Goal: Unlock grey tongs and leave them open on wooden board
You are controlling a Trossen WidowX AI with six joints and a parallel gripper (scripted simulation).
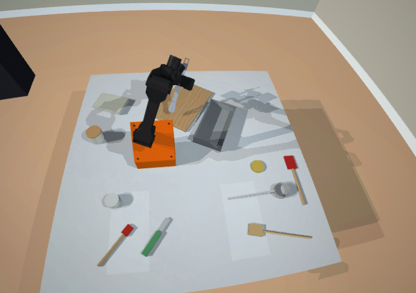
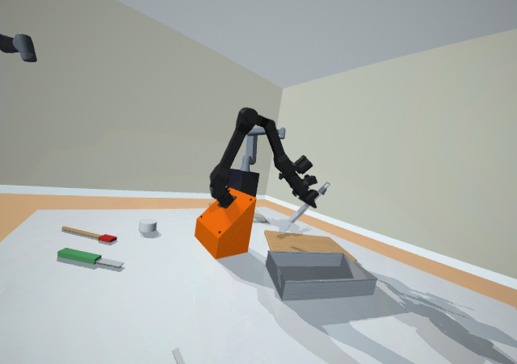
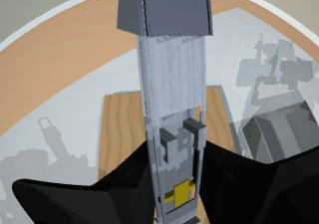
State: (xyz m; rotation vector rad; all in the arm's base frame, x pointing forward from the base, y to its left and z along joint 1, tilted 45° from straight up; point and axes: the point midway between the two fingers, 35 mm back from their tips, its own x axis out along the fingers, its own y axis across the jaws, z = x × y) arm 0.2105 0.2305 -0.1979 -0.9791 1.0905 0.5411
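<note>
Right now the wooden board is 10 mm to the right of my gripper tip and 180 mm below it. Round my gripper tip: beige block (440 mm behind, 60 mm to the left, 170 mm below); grey roasting tin (160 mm ahead, 210 mm to the right, 160 mm below); cork-topped jar (510 mm behind, 180 mm to the right, 150 mm below).
</note>
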